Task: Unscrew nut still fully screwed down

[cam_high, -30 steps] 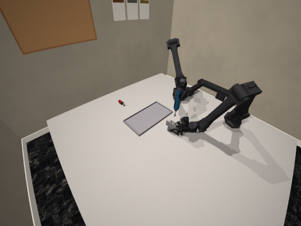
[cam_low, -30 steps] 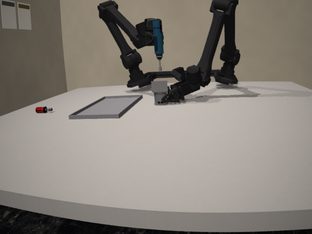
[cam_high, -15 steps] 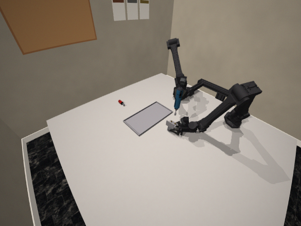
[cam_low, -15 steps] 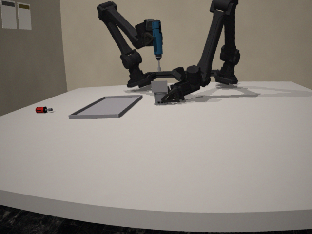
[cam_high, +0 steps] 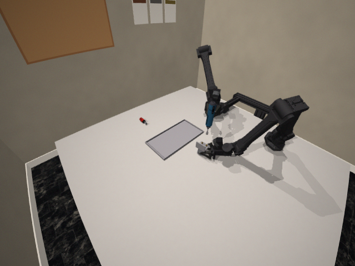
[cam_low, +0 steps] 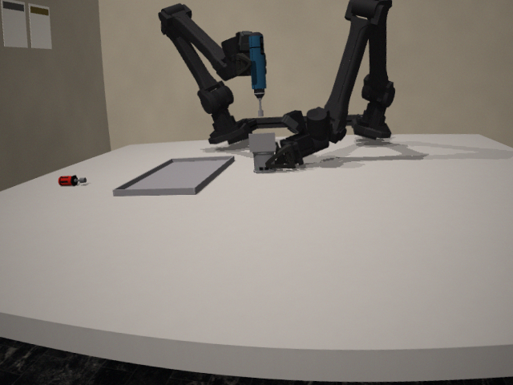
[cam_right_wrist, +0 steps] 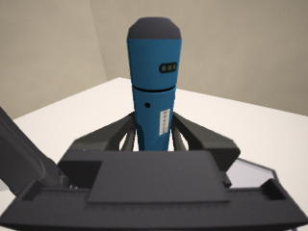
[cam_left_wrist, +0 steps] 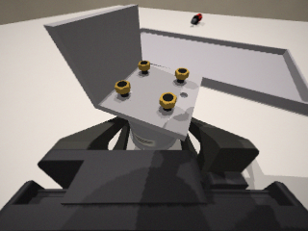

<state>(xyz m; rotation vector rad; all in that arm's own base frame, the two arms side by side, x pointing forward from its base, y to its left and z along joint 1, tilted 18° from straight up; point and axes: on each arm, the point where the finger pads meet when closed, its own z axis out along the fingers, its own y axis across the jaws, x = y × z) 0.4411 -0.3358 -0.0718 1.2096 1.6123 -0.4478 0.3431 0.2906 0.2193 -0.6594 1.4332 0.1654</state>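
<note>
My left hand is 1 cm below the joint module. The rest, counted from my left hand: short red-handled tool 9 cm ahead, 57 cm to the right, 1 cm below; l-shaped bracket 5 cm above; grey tray 3 cm ahead, 24 cm to the right, 2 cm below.
</note>
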